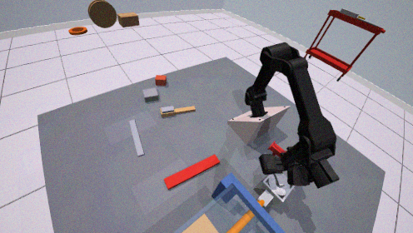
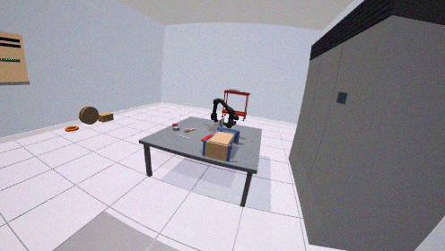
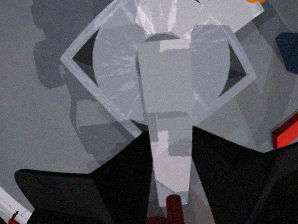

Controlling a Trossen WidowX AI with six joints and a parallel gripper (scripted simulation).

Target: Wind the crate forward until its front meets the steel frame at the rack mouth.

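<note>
Right now the red knob is 50 mm above my gripper tip, 40 mm to the right of it and 30 mm behind it. Round my gripper tip: hand winch: 60 mm below, 30 mm to the left, 10 mm ahead; then winch handle: 20 mm above, 10 mm to the right, 10 mm behind; then blue frame: 190 mm ahead, 20 mm to the left, 20 mm above.
</note>
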